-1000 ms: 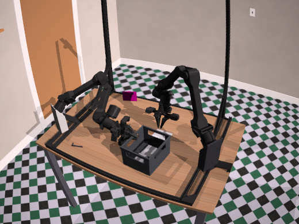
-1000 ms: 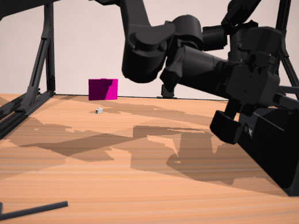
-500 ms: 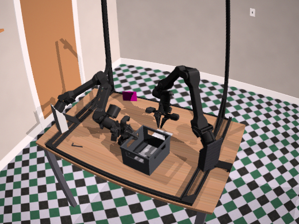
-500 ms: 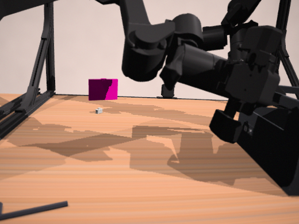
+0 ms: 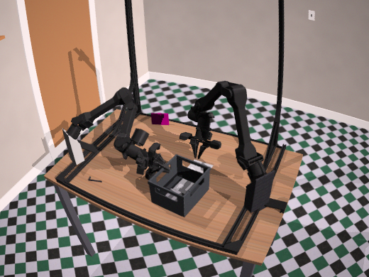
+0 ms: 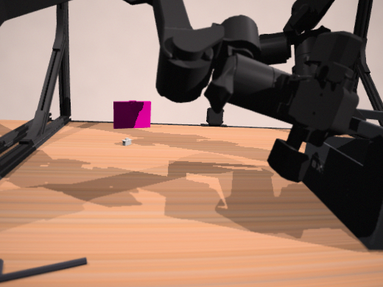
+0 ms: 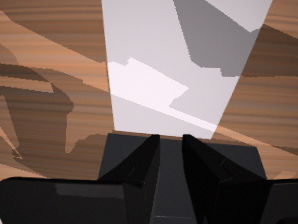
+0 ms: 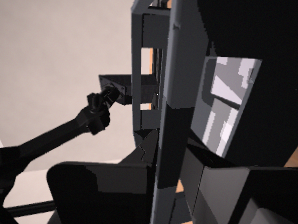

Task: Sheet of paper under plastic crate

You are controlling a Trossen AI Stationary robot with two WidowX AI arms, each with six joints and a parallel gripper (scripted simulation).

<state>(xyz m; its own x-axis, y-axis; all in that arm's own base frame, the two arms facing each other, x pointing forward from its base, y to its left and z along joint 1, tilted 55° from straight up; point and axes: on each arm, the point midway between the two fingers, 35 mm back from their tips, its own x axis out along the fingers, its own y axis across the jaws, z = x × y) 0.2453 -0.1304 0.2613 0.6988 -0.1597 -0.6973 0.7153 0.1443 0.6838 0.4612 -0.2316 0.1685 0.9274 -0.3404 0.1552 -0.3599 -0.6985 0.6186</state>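
Now: the paper 100 mm below my left hand and 30 mm ahead of it. Round my left hand: magenta box 340 mm to the right, 290 mm behind, 60 mm below.
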